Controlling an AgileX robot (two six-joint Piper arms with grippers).
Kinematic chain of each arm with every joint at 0, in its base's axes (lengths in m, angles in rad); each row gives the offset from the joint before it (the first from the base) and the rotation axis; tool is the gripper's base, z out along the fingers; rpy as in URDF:
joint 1: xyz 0 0 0.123 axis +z
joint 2: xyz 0 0 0 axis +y
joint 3: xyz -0.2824 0 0.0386 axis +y
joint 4: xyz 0.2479 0 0.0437 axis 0.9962 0 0.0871
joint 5: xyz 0 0 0 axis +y
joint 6: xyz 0.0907 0 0.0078 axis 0.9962 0 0.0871
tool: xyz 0 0 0 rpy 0 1.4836 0
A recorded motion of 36 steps. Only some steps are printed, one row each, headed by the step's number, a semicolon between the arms.
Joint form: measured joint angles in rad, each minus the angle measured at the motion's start. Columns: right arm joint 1, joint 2, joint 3, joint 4, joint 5, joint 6; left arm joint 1, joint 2, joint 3, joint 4, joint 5, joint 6.
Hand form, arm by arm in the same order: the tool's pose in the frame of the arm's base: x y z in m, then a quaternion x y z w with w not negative. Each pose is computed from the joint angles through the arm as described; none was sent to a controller.
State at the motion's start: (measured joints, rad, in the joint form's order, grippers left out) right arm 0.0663 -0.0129 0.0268 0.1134 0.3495 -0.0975; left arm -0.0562 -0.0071 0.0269 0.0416 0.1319 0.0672
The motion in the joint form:
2: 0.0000 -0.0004 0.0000 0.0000 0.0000 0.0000; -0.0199 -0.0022 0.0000 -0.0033 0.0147 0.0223
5: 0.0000 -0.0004 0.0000 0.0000 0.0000 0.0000; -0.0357 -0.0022 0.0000 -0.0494 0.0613 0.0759
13: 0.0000 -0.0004 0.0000 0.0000 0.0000 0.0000; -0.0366 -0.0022 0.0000 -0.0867 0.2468 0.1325
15: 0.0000 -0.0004 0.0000 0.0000 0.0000 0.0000; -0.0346 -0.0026 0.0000 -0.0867 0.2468 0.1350
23: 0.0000 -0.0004 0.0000 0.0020 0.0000 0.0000; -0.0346 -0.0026 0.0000 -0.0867 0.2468 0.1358
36: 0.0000 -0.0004 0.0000 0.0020 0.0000 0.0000; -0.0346 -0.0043 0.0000 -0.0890 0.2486 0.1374
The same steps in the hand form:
2: 0.0528 0.0071 0.1735 -0.03449 0.79616 0.03819 0.60289; 0.0565 -0.0038 0.1912 0.07264 0.73016 0.01947 0.67912
5: 0.0528 0.0071 0.1735 -0.03449 0.79616 0.03819 0.60289; 0.0560 -0.0053 0.1870 0.08550 0.74453 0.01385 0.66194
13: 0.0528 0.0071 0.1735 -0.03449 0.79616 0.03819 0.60289; 0.0522 -0.0064 0.1705 0.10578 0.80045 0.01244 0.58986
15: 0.0528 0.0071 0.1735 -0.03449 0.79616 0.03819 0.60289; 0.0522 -0.0063 0.1705 0.10596 0.80031 0.01378 0.58999
23: 0.0528 0.0071 0.1735 -0.03394 0.79616 0.03903 0.60287; 0.0522 -0.0063 0.1705 0.10628 0.80027 0.01401 0.58998
36: 0.0528 0.0071 0.1735 -0.03394 0.79616 0.03903 0.60287; 0.0521 -0.0064 0.1705 0.10635 0.80028 0.01349 0.58997

